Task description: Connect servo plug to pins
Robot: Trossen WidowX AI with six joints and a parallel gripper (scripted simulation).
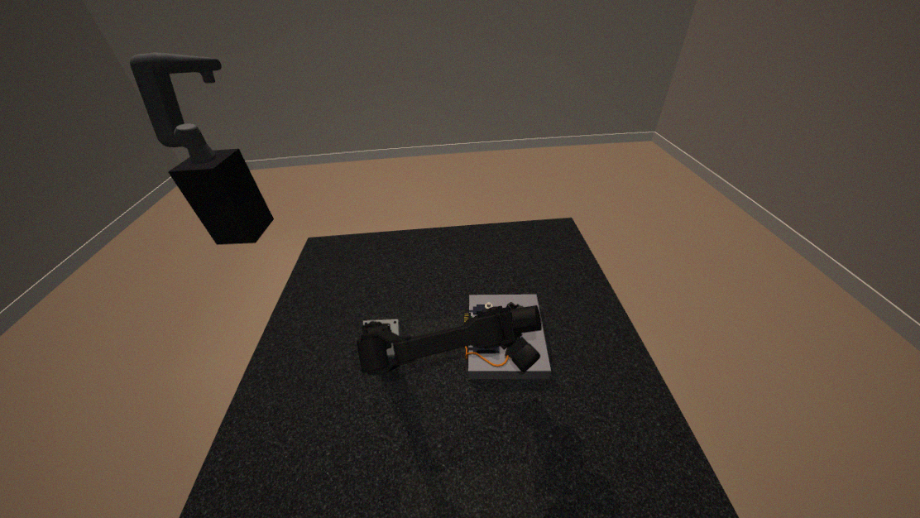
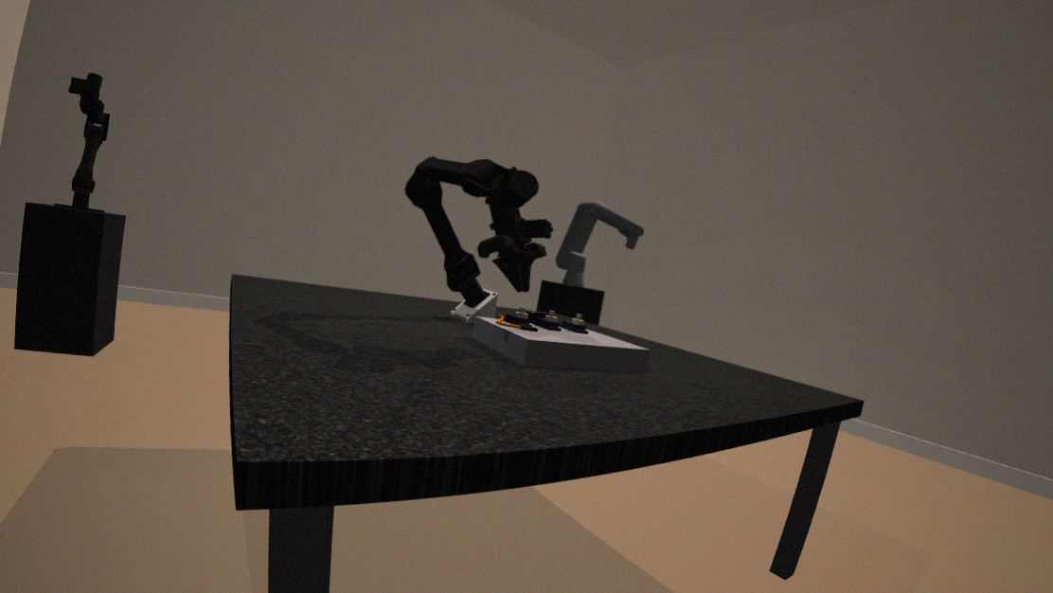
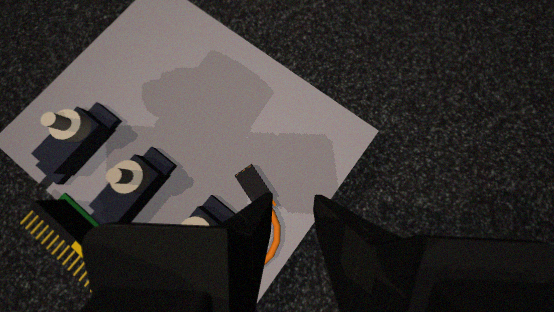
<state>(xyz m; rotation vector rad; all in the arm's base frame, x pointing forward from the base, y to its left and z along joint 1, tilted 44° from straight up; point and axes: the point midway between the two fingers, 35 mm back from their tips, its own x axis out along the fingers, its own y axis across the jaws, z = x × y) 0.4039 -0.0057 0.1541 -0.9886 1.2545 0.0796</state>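
The yellow band lies 13 cm behind my gripper tip, 11 cm to the left of it and 5 cm below it. The rest, counted from my gripper tip: servo (8 cm behind, 12 cm to the left, 8 cm below); grey holder (3 cm ahead, 12 cm to the left, 10 cm below).
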